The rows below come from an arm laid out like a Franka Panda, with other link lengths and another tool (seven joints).
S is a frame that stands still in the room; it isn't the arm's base.
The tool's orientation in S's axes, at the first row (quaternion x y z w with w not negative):
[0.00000, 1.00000, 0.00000, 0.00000]
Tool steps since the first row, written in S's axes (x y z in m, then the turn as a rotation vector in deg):
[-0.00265, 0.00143, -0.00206, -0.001, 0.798, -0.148]
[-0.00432, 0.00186, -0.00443, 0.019, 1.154, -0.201]
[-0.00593, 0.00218, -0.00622, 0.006, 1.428, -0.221]
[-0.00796, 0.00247, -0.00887, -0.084, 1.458, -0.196]
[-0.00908, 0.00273, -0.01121, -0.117, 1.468, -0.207]
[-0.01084, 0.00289, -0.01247, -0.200, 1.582, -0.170]
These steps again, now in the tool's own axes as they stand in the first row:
[0.00265, 0.00143, 0.00206, 0.001, 0.798, 0.148]
[0.00432, 0.00186, 0.00443, -0.019, 1.154, 0.201]
[0.00593, 0.00218, 0.00622, -0.006, 1.428, 0.221]
[0.00796, 0.00247, 0.00887, 0.084, 1.458, 0.196]
[0.00908, 0.00273, 0.01121, 0.117, 1.468, 0.207]
[0.01084, 0.00289, 0.01247, 0.200, 1.582, 0.170]

